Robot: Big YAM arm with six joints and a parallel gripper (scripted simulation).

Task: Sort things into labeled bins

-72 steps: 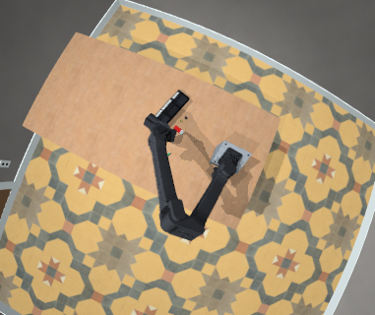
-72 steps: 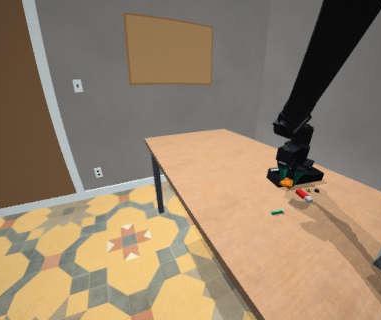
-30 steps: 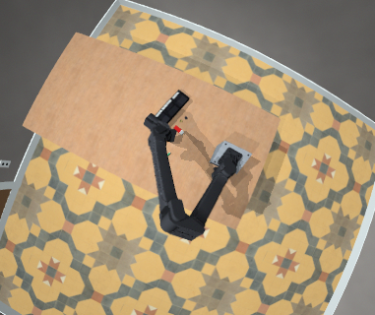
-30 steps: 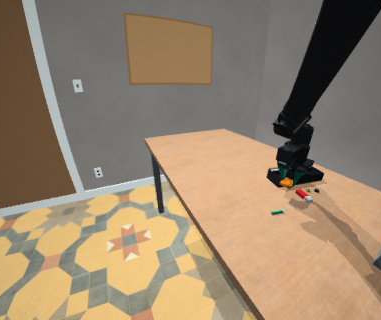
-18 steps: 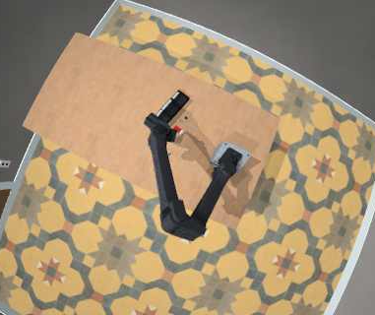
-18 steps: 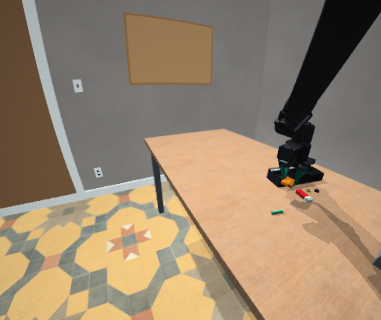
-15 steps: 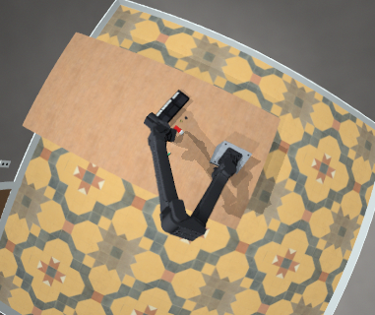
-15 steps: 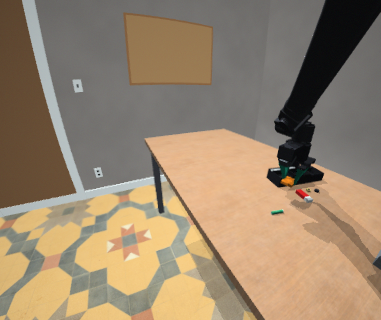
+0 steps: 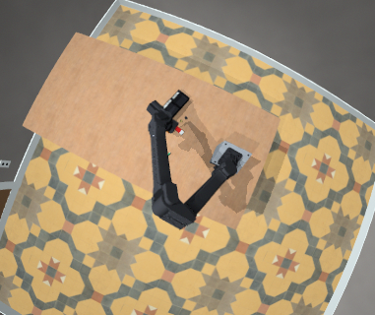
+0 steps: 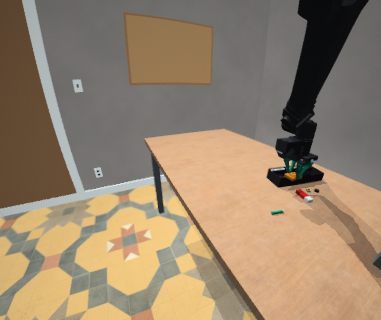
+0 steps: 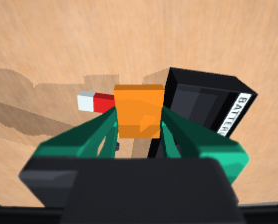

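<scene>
Right now my hand is 9 cm to the left of the yellow nut, 7 cm above it and 3 cm past it. Round my hand: orange block (1 cm below); then black nut (12 cm to the right, 7 cm below, 5 cm behind); then green battery (14 cm to the left, 7 cm below, 6 cm behind).
</scene>
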